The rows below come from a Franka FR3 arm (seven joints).
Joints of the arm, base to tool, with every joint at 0 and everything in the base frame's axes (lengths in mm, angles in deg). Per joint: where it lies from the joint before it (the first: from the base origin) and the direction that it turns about. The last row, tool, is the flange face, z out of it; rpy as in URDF.
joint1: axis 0 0 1 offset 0 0 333
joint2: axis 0 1 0 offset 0 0 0
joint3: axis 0 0 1 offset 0 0 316
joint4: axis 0 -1 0 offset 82.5 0 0
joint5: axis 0 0 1 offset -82.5 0 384
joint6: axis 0 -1 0 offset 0 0 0
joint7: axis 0 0 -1 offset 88 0 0
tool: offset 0 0 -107 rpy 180 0 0
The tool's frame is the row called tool.
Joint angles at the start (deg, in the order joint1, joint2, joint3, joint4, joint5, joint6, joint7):
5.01 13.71 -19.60 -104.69 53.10 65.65 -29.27
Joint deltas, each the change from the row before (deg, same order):
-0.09 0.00 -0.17 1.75 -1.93 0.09 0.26
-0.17 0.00 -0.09 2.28 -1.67 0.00 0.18
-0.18 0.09 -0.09 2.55 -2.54 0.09 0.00
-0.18 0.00 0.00 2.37 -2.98 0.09 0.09
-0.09 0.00 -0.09 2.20 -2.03 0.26 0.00
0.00 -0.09 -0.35 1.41 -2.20 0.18 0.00
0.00 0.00 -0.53 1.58 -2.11 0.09 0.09
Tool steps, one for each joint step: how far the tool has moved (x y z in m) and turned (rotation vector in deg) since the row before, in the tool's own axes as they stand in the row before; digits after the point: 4 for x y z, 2 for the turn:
-0.0009 -0.0056 -0.0091 -2.57 0.12 -0.10
-0.0005 -0.0091 -0.0115 -2.62 0.42 -0.62
-0.0009 -0.0077 -0.0130 -3.51 0.26 -0.49
-0.0020 -0.0063 -0.0125 -3.79 0.04 -0.14
-0.0011 -0.0067 -0.0124 -3.04 0.60 -0.44
-0.0031 -0.0017 -0.0101 -2.72 0.26 0.21
-0.0036 -0.0008 -0.0117 -2.68 0.42 0.40

